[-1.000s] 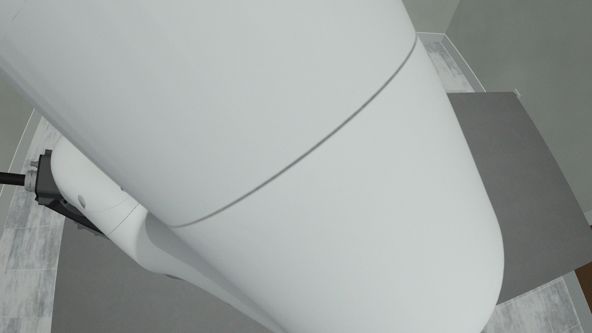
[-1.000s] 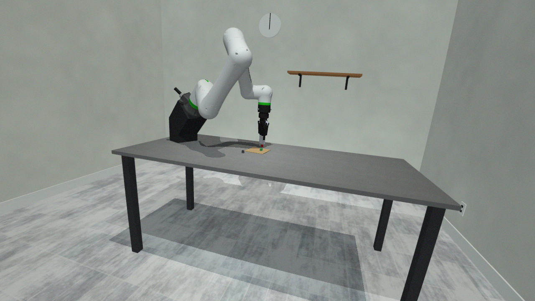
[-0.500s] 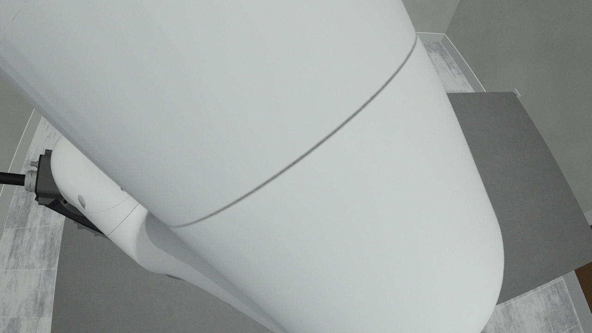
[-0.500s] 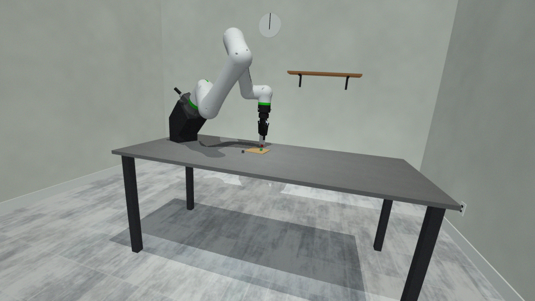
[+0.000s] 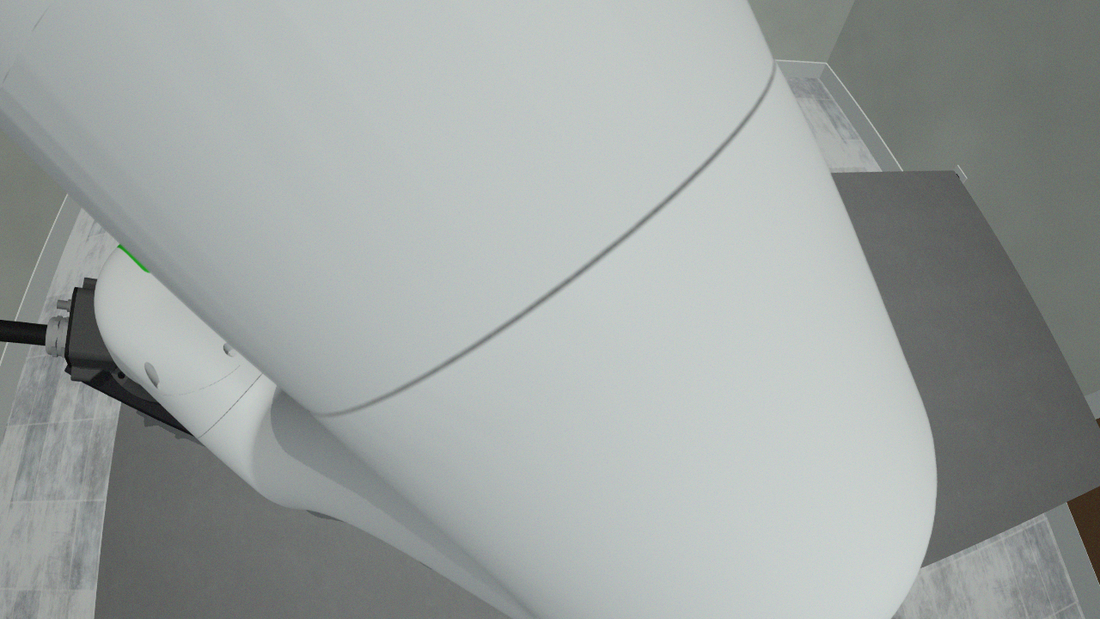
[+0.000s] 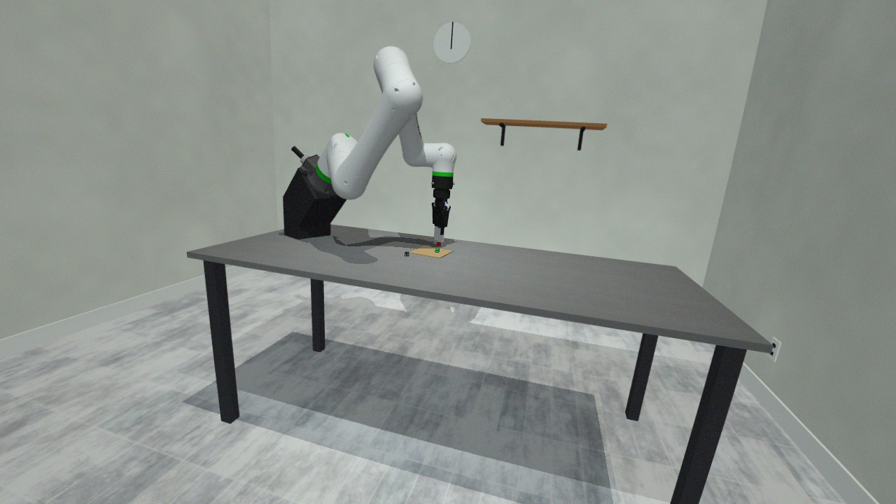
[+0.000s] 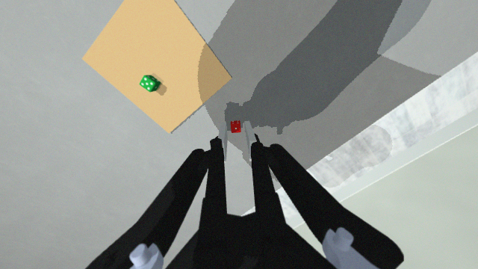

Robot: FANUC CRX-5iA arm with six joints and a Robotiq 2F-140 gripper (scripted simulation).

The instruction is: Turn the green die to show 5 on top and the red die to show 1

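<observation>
The red die is 50 mm below my hand. From my hand the other things lie so: green die 20 mm ahead, 140 mm to the right, 40 mm below; tan mat 10 mm behind, 130 mm to the right, 50 mm below; black die 90 mm behind, 230 mm to the right, 50 mm below.
</observation>
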